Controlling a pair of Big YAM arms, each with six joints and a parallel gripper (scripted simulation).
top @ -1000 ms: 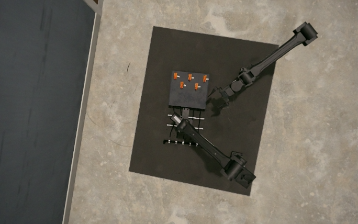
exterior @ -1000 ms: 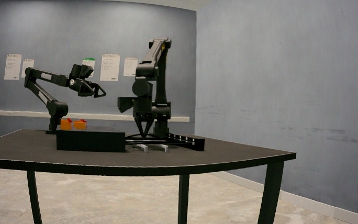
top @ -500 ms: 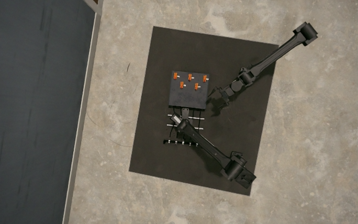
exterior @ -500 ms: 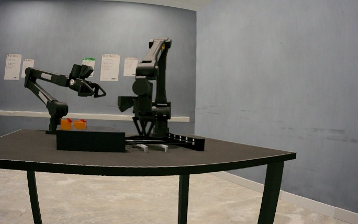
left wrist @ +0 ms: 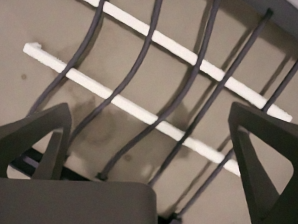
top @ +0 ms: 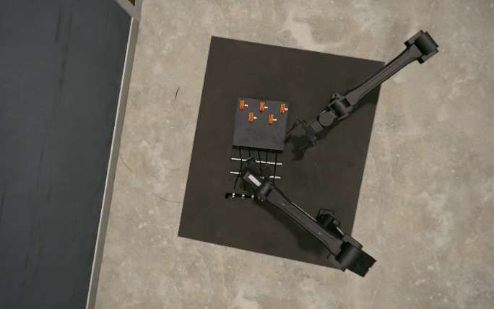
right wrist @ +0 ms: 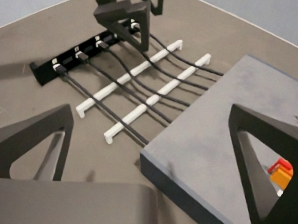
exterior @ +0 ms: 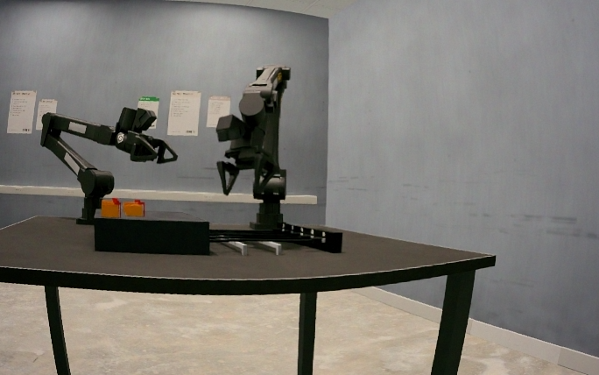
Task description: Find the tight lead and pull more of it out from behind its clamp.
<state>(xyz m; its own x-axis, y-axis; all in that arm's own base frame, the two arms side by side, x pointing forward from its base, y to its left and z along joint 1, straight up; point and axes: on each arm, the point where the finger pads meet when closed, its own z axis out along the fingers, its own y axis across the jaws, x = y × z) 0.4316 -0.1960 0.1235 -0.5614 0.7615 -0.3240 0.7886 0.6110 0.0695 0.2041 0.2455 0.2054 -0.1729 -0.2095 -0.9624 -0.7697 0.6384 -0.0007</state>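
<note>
Now: right hand 120 mm short of the orange handle, 100 mm to the left of it and 140 mm above it.
</note>
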